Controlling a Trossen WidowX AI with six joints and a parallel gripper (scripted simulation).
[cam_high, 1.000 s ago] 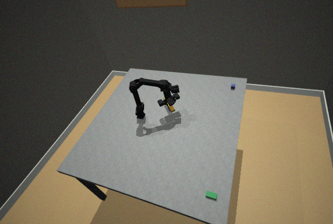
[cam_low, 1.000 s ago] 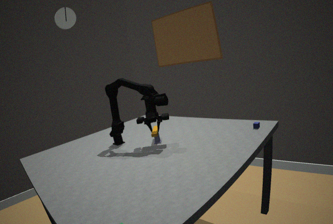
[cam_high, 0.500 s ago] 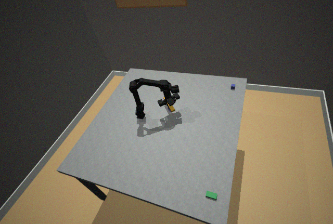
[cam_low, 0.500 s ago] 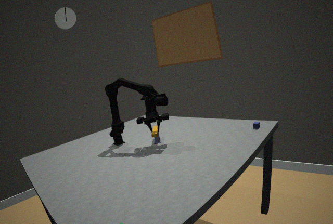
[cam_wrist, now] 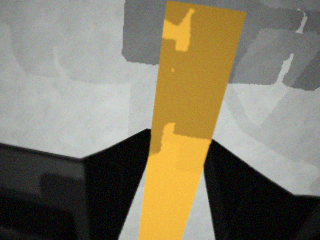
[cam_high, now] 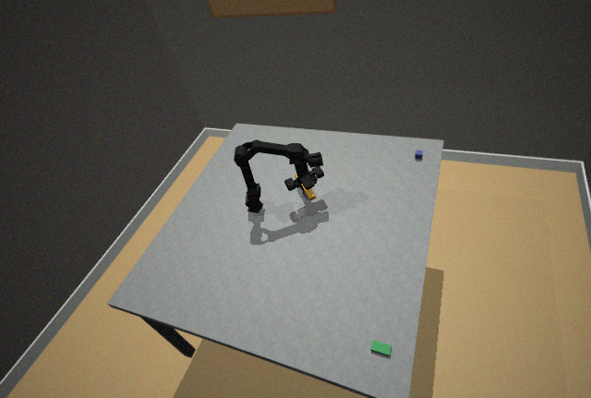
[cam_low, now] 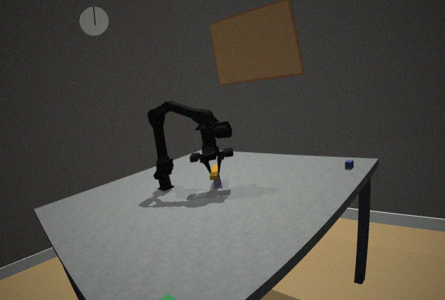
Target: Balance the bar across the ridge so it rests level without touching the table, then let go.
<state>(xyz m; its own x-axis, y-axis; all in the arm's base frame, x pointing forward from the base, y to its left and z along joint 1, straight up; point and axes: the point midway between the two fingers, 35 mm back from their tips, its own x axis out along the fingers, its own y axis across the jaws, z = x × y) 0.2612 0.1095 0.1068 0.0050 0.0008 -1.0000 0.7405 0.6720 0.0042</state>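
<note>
Now: gripper tip 2 cm to the right of the orange bar and 2 cm past it. Round my gripper tip: blue cube (48 cm ahead, 39 cm to the left, 6 cm below); then flat green block (61 cm to the right, 48 cm ahead, 6 cm below).
</note>
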